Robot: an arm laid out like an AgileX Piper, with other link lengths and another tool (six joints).
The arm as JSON. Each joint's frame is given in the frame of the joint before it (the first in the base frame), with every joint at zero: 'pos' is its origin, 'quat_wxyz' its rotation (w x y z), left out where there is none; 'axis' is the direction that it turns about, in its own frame. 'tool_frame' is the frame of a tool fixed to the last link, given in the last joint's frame.
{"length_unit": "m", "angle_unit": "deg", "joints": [
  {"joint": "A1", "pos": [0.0, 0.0, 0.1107], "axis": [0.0, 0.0, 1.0]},
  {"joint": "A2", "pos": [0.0, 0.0, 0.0], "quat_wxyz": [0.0, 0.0, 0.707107, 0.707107], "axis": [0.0, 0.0, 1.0]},
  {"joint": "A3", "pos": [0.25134, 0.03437, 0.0], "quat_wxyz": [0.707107, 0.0, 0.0, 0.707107], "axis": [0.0, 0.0, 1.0]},
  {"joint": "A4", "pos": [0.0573, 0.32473, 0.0], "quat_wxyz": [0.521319, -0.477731, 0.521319, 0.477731], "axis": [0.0, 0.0, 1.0]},
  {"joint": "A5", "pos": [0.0, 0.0, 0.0], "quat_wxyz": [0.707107, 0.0, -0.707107, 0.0], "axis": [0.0, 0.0, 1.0]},
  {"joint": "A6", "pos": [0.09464, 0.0, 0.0], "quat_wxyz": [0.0, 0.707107, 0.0, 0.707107], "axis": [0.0, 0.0, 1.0]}
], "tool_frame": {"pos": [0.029, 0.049, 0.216], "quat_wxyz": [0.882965, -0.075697, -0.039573, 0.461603]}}
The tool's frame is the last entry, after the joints.
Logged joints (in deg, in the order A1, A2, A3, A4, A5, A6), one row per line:
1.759, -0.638, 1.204, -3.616, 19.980, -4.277
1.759, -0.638, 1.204, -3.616, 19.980, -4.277
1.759, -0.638, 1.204, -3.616, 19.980, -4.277
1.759, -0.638, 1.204, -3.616, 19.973, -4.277
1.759, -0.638, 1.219, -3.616, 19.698, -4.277
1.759, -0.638, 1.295, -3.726, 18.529, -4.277
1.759, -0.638, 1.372, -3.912, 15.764, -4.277
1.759, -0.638, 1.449, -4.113, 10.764, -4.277
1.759, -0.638, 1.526, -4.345, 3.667, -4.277
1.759, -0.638, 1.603, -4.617, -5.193, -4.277
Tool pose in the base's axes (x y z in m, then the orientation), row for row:
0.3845, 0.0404, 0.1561, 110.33, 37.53, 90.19
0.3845, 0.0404, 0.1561, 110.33, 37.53, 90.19
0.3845, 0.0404, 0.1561, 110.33, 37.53, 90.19
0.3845, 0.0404, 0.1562, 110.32, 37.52, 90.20
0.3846, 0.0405, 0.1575, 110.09, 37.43, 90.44
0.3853, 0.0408, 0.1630, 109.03, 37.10, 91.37
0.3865, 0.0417, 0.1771, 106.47, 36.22, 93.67
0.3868, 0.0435, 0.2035, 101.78, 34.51, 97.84
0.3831, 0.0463, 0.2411, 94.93, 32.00, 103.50
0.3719, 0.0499, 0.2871, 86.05, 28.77, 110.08
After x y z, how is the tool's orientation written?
As a rotation vector, in degrees.
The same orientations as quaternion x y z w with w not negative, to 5 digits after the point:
0.71854, 0.24442, 0.58737, 0.28099
0.71854, 0.24442, 0.58737, 0.28099
0.71854, 0.24442, 0.58737, 0.28099
0.71848, 0.24436, 0.58745, 0.28102
0.71713, 0.24382, 0.58913, 0.28142
0.71112, 0.24198, 0.59594, 0.28392
0.69633, 0.23688, 0.61261, 0.28935
0.66851, 0.22667, 0.64263, 0.29790
0.62686, 0.21131, 0.68346, 0.30867
0.57146, 0.19106, 0.73104, 0.32017

